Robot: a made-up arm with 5 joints. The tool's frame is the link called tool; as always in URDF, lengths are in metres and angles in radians.
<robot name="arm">
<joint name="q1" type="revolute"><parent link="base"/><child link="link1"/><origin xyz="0.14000 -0.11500 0.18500" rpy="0.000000 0.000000 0.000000"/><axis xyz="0.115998 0.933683 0.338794"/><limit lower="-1.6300" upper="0.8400" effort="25" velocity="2.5"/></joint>
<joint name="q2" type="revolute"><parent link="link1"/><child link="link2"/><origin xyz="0.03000 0.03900 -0.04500" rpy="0.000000 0.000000 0.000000"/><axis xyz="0.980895 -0.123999 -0.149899"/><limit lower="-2.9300" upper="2.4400" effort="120" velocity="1.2"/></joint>
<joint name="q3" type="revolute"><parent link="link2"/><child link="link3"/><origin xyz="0.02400 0.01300 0.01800" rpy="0.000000 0.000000 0.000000"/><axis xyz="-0.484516 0.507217 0.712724"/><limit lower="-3.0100" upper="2.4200" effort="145" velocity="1.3"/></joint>
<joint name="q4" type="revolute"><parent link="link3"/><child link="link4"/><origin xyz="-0.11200 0.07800 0.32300" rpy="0.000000 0.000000 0.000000"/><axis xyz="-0.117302 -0.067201 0.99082"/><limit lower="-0.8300" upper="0.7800" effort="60" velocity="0.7"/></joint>
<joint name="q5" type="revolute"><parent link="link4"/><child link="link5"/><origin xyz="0.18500 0.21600 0.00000" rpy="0.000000 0.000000 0.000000"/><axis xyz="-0.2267 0.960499 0.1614"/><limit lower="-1.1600" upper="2.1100" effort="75" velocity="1.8"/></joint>
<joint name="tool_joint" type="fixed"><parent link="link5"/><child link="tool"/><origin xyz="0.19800 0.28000 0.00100" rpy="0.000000 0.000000 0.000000"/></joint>
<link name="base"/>
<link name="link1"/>
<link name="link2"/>
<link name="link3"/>
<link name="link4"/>
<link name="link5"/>
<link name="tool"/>
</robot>
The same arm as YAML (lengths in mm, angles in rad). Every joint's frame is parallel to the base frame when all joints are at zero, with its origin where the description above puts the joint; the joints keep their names.
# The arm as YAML. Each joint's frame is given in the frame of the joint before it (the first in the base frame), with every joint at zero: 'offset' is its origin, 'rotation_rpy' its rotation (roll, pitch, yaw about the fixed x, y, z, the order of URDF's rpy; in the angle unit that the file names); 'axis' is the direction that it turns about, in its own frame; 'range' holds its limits. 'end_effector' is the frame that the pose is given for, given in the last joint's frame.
length_unit: mm
angle_unit: rad
chain:
  - id: q1
    offset: [140.0, -115.0, 185.0]
    rotation_rpy: [0.0, 0.0, 0.0]
    axis: [0.115998, 0.933683, 0.338794]
    range: [-1.63, 0.84]
  - id: q2
    offset: [30.0, 39.0, -45.0]
    rotation_rpy: [0.0, 0.0, 0.0]
    axis: [0.980895, -0.123999, -0.149899]
    range: [-2.93, 2.44]
  - id: q3
    offset: [24.0, 13.0, 18.0]
    rotation_rpy: [0.0, 0.0, 0.0]
    axis: [-0.484516, 0.507217, 0.712724]
    range: [-3.01, 2.42]
  - id: q4
    offset: [-112.0, 78.0, 323.0]
    rotation_rpy: [0.0, 0.0, 0.0]
    axis: [-0.117302, -0.067201, 0.99082]
    range: [-0.83, 0.78]
  - id: q5
    offset: [185.0, 216.0, 0.0]
    rotation_rpy: [0.0, 0.0, 0.0]
    axis: [-0.2267, 0.960499, 0.1614]
    range: [-1.16, 2.11]
end_effector:
  offset: [198.0, 280.0, 1.0]
  rotation_rpy: [0.0, 0.0, 0.0]

